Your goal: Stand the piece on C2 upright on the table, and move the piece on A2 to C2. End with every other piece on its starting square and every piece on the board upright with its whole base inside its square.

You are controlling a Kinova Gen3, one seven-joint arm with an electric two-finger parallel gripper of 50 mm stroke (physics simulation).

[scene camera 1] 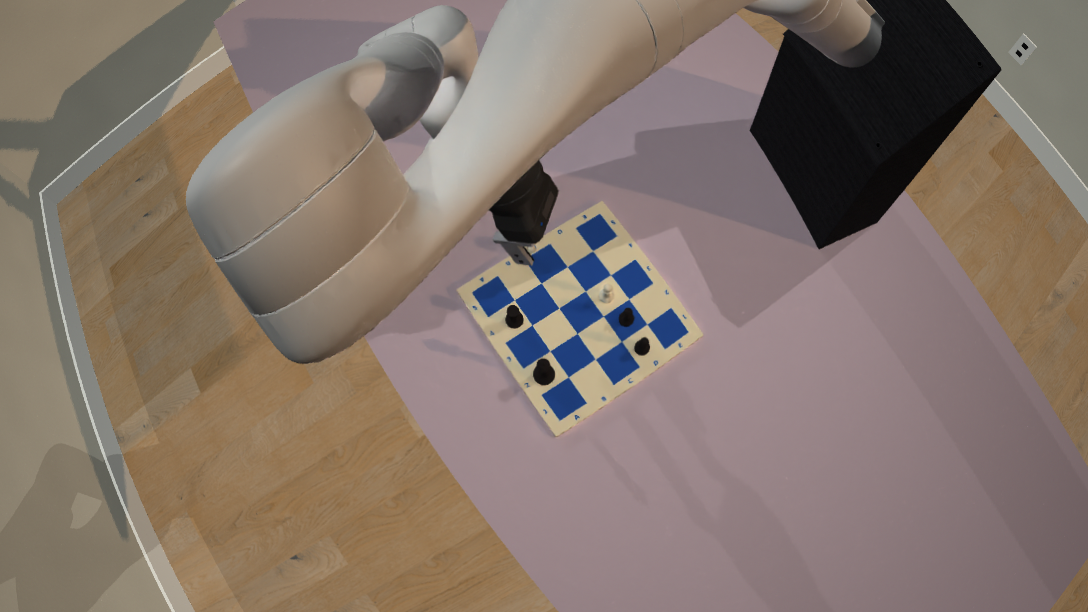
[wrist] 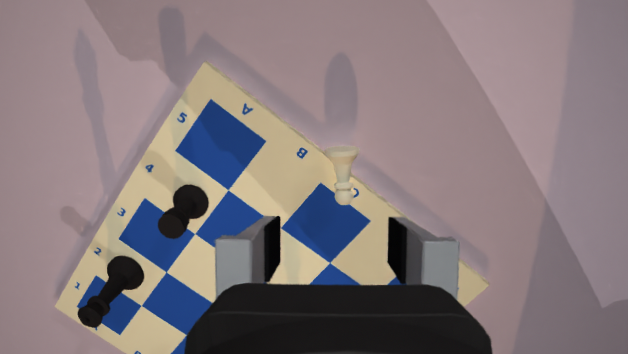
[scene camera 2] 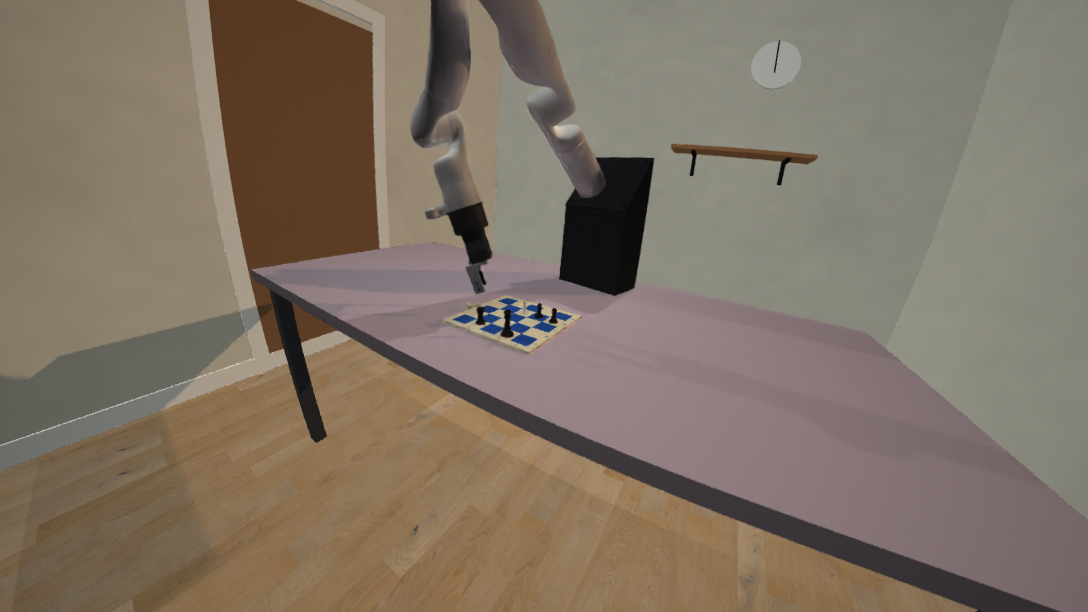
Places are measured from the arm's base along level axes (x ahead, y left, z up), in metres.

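Pixels of known places: gripper, fingertip midpoint: [scene camera 1: 532, 240] [wrist: 334, 239] [scene camera 2: 481, 288]; arm's base, origin of the base link: [scene camera 1: 849, 33] [scene camera 2: 591, 187].
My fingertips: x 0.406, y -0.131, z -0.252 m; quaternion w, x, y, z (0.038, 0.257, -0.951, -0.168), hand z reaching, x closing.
Ahead of a thing's pixels: the offset from my fingertips to its middle. "spot": to the spot under its first point.
The blue-and-cream board {spot: dx +0.081, dy -0.021, dz -0.047 m} [scene camera 1: 473, 286] [scene camera 2: 448, 320] [wrist: 206, 82] lies on the table. A small white piece {dx +0.004, dy -0.015, dz -0.042 m} [scene camera 2: 474, 305] [wrist: 343, 167] lies on its side across the board's edge by letter C; its base points off the board and its head reaches C5. In scene camera 1 the gripper partly hides it. C2 is bare. A tall black piece {dx +0.092, dy +0.118, dz -0.021 m} [scene camera 1: 543, 372] [scene camera 2: 507, 325] [wrist: 125, 272] stands upright on A2. My gripper [scene camera 1: 522, 254] [scene camera 2: 477, 290] [wrist: 334, 239] is open and empty, above the board's row-5 side, close to the lying piece.
Upright black pieces stand on A4 {dx +0.072, dy +0.045, dz -0.031 m} [scene camera 1: 513, 317] [scene camera 2: 480, 316] [wrist: 190, 201], D2 {dx -0.026, dy +0.135, dz -0.031 m} [scene camera 1: 626, 317] [scene camera 2: 538, 311] and D1 {dx -0.015, dy +0.174, dz -0.031 m} [scene camera 1: 642, 346] [scene camera 2: 553, 316]. An upright white piece {dx -0.028, dy +0.098, dz -0.031 m} [scene camera 1: 606, 293] [scene camera 2: 524, 308] stands on D3. The black block [scene camera 1: 806, 152] [scene camera 2: 597, 247] bears the arm behind the board.
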